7 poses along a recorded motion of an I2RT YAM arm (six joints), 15 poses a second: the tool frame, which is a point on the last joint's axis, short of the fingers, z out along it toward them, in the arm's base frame.
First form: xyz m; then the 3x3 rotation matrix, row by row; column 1 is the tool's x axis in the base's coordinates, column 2 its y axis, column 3 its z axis. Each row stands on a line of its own.
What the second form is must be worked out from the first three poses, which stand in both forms.
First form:
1:
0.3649, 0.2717, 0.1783
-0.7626, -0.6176, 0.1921
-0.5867, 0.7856, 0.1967
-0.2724, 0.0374, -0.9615
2:
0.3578, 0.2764, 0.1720
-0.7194, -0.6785, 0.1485
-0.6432, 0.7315, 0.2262
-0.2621, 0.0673, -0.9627
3:
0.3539, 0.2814, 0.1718
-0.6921, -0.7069, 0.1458
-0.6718, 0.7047, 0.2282
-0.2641, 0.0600, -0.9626
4:
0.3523, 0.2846, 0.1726
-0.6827, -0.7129, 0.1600
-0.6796, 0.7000, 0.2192
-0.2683, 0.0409, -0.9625
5:
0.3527, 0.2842, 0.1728
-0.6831, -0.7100, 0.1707
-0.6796, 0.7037, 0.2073
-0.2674, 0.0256, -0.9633
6:
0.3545, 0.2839, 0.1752
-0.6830, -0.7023, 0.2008
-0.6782, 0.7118, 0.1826
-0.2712, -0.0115, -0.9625
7:
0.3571, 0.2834, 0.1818
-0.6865, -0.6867, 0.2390
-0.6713, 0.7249, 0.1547
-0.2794, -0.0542, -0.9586
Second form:
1: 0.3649, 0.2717, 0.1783, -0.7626, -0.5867, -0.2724, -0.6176, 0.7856, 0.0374
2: 0.3578, 0.2764, 0.1720, -0.7194, -0.6432, -0.2621, -0.6785, 0.7315, 0.0673
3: 0.3539, 0.2814, 0.1718, -0.6921, -0.6718, -0.2641, -0.7069, 0.7047, 0.0600
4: 0.3523, 0.2846, 0.1726, -0.6827, -0.6796, -0.2683, -0.7129, 0.7000, 0.0409
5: 0.3527, 0.2842, 0.1728, -0.6831, -0.6796, -0.2674, -0.7100, 0.7037, 0.0256
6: 0.3545, 0.2839, 0.1752, -0.6830, -0.6782, -0.2712, -0.7023, 0.7118, -0.0115
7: 0.3571, 0.2834, 0.1818, -0.6865, -0.6713, -0.2794, -0.6867, 0.7249, -0.0542
